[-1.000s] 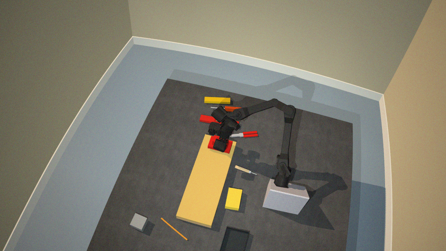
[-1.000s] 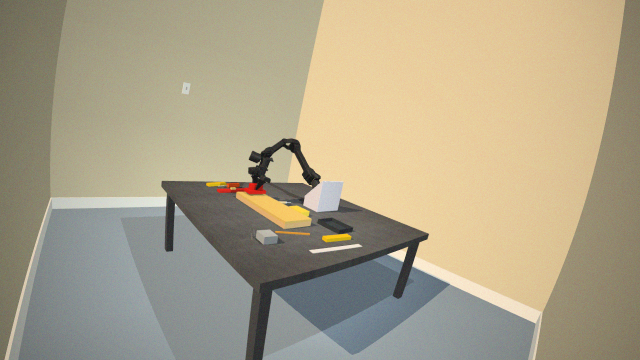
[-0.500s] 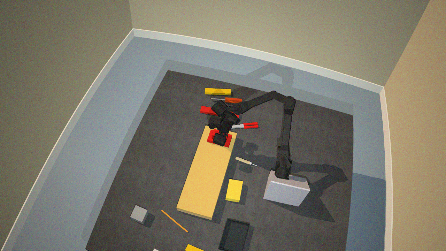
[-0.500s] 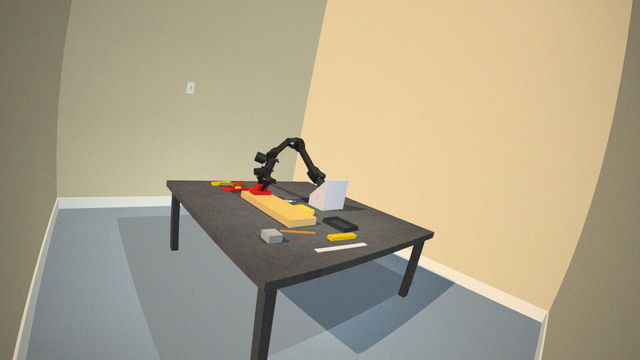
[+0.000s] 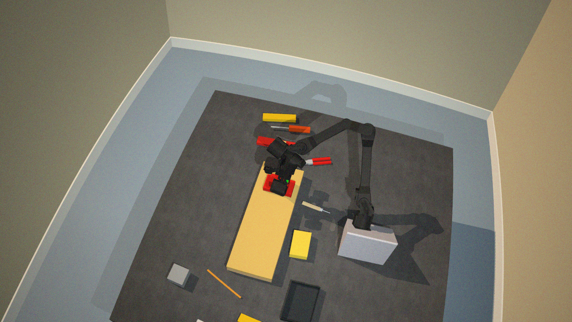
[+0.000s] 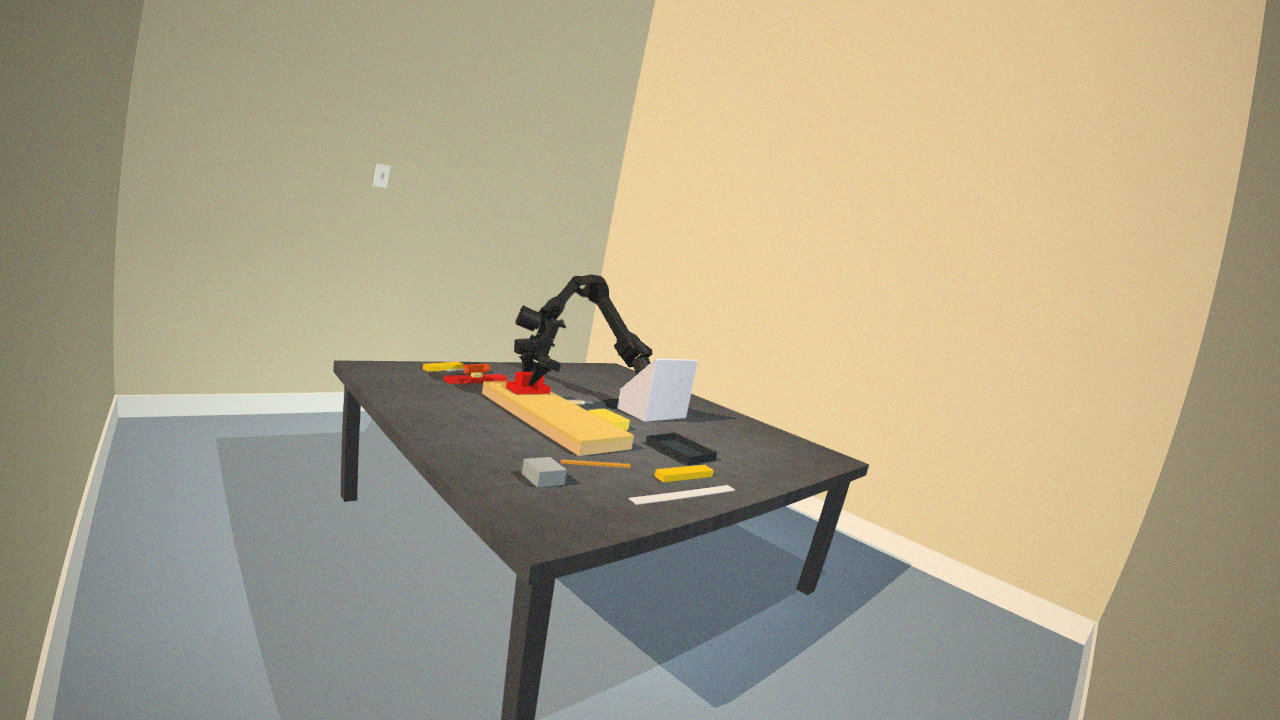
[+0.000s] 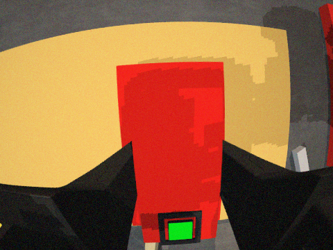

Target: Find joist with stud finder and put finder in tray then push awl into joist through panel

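Now: gripper tip 4 cm past the square indicator, 1 cm to the right of it and 3 cm below it. From my gripper tip the other things lie so: red stud finder: 2 cm behind, 2 cm above; awl: 19 cm behind, 6 cm to the left, 6 cm below; red level: 1 cm ahead, 25 cm to the right, 5 cm below.
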